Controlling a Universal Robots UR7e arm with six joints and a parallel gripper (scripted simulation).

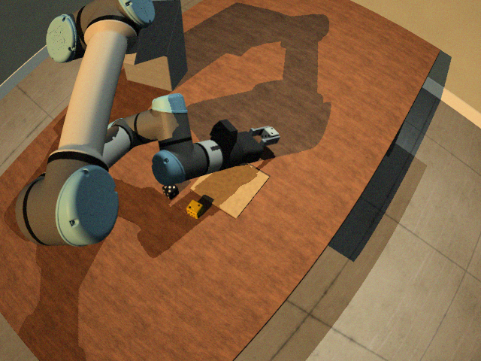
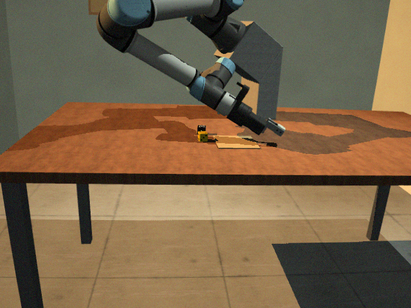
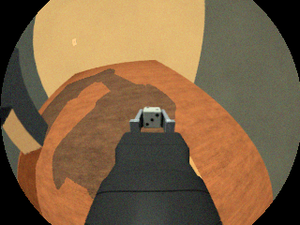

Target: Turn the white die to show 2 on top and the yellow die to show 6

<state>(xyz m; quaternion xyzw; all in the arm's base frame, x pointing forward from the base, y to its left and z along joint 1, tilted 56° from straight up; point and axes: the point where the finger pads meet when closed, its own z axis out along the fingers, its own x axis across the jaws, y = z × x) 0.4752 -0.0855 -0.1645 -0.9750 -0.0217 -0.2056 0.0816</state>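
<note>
Right now the tan mat is 20 mm behind my hand, 140 mm to the right of it and 50 mm below it. The rest, counted from my hand: white die right at my hand; then yellow die 50 mm behind, 250 mm to the right, 40 mm below; then black die 130 mm behind, 250 mm to the right, 40 mm below.
</note>
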